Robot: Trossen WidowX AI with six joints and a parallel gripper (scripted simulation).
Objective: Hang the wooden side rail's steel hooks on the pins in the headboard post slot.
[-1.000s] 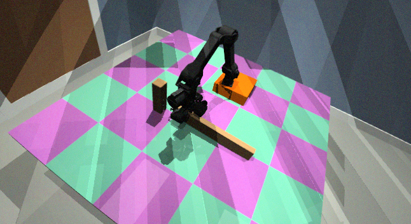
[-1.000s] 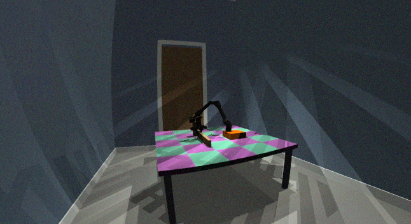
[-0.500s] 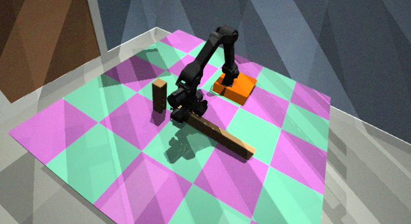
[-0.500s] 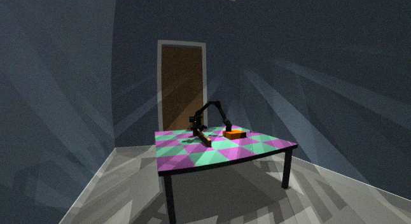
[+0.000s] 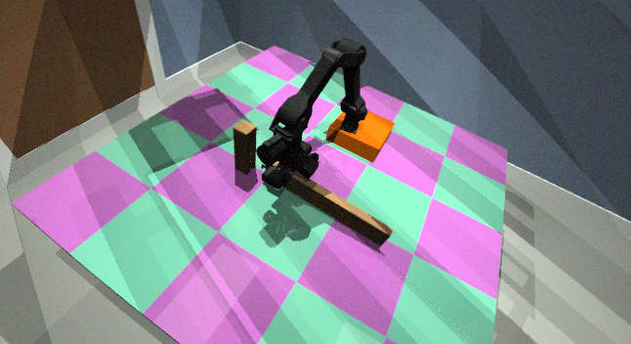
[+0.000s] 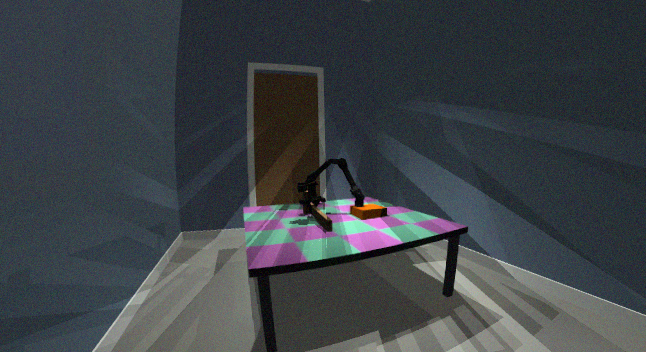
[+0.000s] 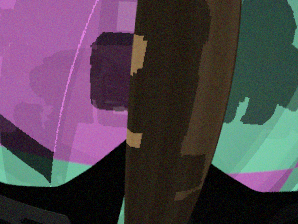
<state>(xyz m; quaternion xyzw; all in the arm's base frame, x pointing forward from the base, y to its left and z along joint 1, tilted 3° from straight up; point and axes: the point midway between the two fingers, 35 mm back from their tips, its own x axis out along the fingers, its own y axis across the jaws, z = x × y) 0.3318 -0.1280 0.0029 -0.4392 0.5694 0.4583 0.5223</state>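
The wooden headboard post lies 15 cm to the right of my gripper tip, 4 cm above it and 2 cm behind it.
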